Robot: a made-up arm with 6 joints. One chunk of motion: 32 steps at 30 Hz.
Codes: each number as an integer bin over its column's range. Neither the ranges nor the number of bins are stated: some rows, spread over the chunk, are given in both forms.
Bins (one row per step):
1: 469 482 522 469 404 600
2: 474 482 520 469 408 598
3: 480 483 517 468 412 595
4: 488 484 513 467 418 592
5: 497 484 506 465 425 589
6: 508 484 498 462 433 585
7: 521 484 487 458 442 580
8: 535 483 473 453 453 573
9: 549 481 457 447 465 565
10: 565 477 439 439 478 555
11: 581 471 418 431 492 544
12: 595 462 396 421 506 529
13: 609 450 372 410 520 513
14: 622 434 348 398 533 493
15: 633 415 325 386 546 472
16: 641 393 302 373 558 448
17: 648 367 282 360 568 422
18: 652 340 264 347 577 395
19: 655 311 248 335 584 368
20: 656 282 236 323 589 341
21: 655 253 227 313 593 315
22: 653 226 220 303 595 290
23: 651 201 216 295 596 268
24: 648 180 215 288 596 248
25: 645 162 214 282 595 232
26: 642 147 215 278 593 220
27: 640 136 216 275 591 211
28: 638 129 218 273 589 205
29: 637 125 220 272 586 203
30: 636 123 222 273 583 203
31: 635 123 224 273 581 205
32: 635 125 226 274 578 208
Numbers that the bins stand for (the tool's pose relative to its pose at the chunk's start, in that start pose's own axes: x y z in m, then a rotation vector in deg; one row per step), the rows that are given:
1: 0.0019 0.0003 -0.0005 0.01 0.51 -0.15
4: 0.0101 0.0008 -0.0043 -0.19 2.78 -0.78
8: 0.0303 0.0005 -0.0211 -1.56 8.46 -2.26
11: 0.0501 -0.0027 -0.0443 -3.72 14.78 -4.53
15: 0.0725 -0.0178 -0.0834 -8.13 23.54 -10.15
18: 0.0806 -0.0381 -0.1090 -11.96 28.57 -16.16
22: 0.0811 -0.0689 -0.1275 -16.28 31.49 -24.36
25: 0.0776 -0.0862 -0.1300 -18.34 31.49 -28.89
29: 0.0742 -0.0962 -0.1275 -19.32 30.03 -31.15
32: 0.0733 -0.0962 -0.1250 -19.12 28.73 -30.76
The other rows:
2: 0.0040 0.0003 -0.0014 0.01 1.16 -0.31
3: 0.0066 0.0005 -0.0026 -0.09 1.81 -0.54
5: 0.0139 0.0008 -0.0073 -0.38 3.92 -1.01
6: 0.0187 0.0008 -0.0106 -0.68 5.22 -1.32
7: 0.0243 0.0008 -0.0153 -1.07 6.68 -1.71
9: 0.0363 0.0000 -0.0279 -2.15 10.41 -2.89
10: 0.0432 -0.0011 -0.0354 -2.93 12.51 -3.67
12: 0.0561 -0.0051 -0.0535 -4.70 17.05 -5.70
13: 0.0621 -0.0084 -0.0636 -5.78 19.32 -6.95
14: 0.0677 -0.0127 -0.0737 -6.96 21.43 -8.51
16: 0.0759 -0.0238 -0.0930 -9.41 25.49 -12.02
17: 0.0789 -0.0308 -0.1014 -10.68 27.11 -14.05
19: 0.0819 -0.0459 -0.1157 -13.14 29.70 -18.27
20: 0.0824 -0.0538 -0.1208 -14.31 30.51 -20.38
21: 0.0819 -0.0616 -0.1246 -15.30 31.16 -22.41
23: 0.0802 -0.0757 -0.1292 -17.06 31.65 -26.08
24: 0.0789 -0.0814 -0.1296 -17.75 31.65 -27.64
26: 0.0763 -0.0903 -0.1296 -18.73 31.16 -29.82
27: 0.0755 -0.0932 -0.1292 -19.02 30.84 -30.53
28: 0.0746 -0.0951 -0.1283 -19.22 30.51 -30.99
30: 0.0738 -0.0968 -0.1267 -19.22 29.54 -31.15
31: 0.0733 -0.0968 -0.1258 -19.22 29.22 -30.99

